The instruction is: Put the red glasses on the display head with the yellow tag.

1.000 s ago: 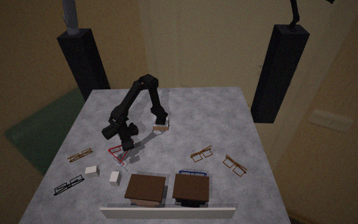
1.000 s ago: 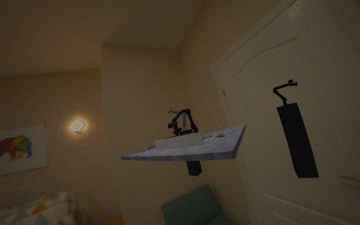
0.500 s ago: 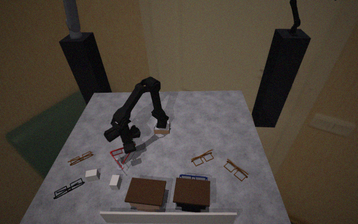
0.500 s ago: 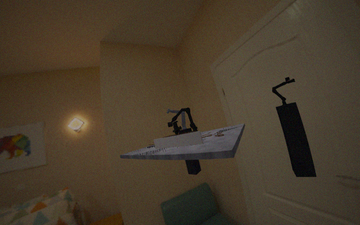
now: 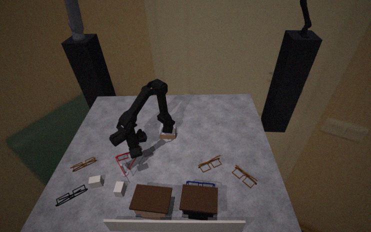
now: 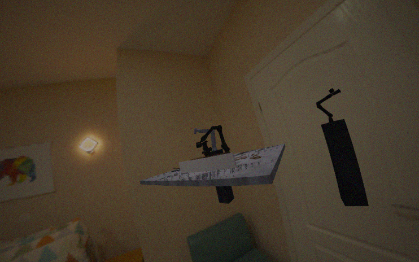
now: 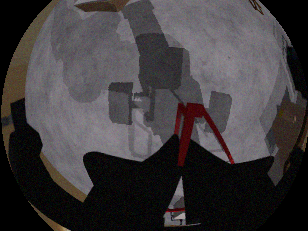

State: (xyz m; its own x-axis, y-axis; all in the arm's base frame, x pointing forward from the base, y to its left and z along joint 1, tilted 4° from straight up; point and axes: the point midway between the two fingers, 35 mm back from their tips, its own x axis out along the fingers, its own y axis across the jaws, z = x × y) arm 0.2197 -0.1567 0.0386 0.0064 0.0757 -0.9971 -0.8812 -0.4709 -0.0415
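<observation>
Now: the grey peg 100 mm ahead of my gripper tip, 50 mm to the right of it and 40 mm below it. Round my gripper tip: white board: 380 mm ahead, 270 mm to the left, 10 mm below.
</observation>
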